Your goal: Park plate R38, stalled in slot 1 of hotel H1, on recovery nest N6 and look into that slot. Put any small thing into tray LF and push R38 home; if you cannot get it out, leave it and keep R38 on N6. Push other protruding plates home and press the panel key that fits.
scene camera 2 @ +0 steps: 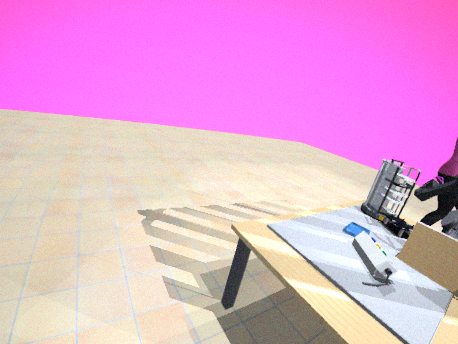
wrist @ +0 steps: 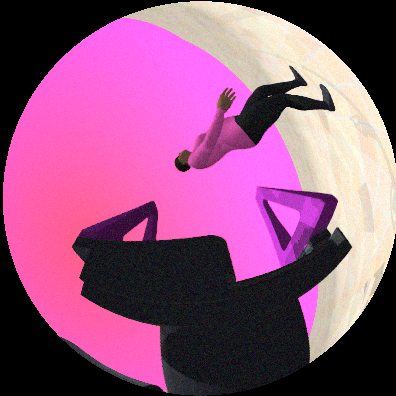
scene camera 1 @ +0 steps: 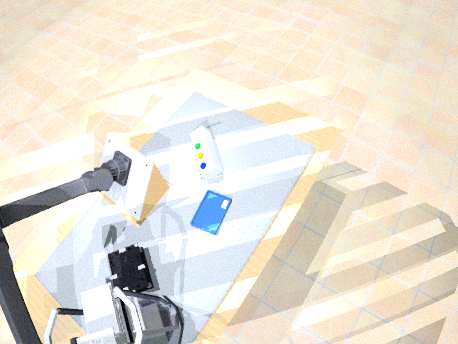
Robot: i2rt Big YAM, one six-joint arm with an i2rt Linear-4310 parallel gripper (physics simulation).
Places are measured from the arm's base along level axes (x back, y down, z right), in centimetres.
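Pixels of known places: gripper, fingertip midpoint: [scene camera 2: 437, 181] [wrist: 206, 199]; arm's base, origin of the base link: [scene camera 2: 447, 247] [scene camera 1: 121, 168].
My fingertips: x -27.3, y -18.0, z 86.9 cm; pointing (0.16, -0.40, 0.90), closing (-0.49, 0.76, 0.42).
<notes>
For each thing: its middle in the pictures, then the offset to it from my fingertips. Level surfaces: height alone.
- black nest-like block, body centre: [scene camera 1: 129, 270] [scene camera 2: 400, 226] dx +2.2, dy +27.8, dz -59.0 cm
- blue tray, body centre: [scene camera 1: 211, 211] [scene camera 2: 356, 230] dx -8.5, dy +30.8, dz -94.9 cm
- white key panel, body centre: [scene camera 1: 205, 152] [scene camera 2: 374, 252] dx +8.1, dy +27.5, dz -114.1 cm
- mat, its level: dy +31.6 cm
My gripper [wrist: 206, 199] is open and empty, its purple fingers wide apart in the wrist view. It points away from the table; a small purple-and-black part of it shows at the right in scene camera 2. The hotel [scene camera 1: 107, 306] [scene camera 2: 381, 187] is a grey rack with dark rails and pale layers. Plate R38, its slot and any small thing inside cannot be made out. A black nest-like block [scene camera 1: 131, 268] [scene camera 2: 401, 228] with white pads stands beside it. A blue tray [scene camera 1: 211, 212] [scene camera 2: 356, 229] lies on the mat. The white key panel [scene camera 1: 212, 152] [scene camera 2: 369, 252] has green, yellow and blue keys. Labels are unreadable.
A white board [scene camera 1: 132, 187] with wooden sides hangs on a dark jointed arm [scene camera 1: 55, 195] over the left of the mat [scene camera 1: 270, 155]. Its wooden side [scene camera 2: 432, 250] shows at the right in scene camera 2. A person [wrist: 222, 135] in pink stands beyond the table.
</notes>
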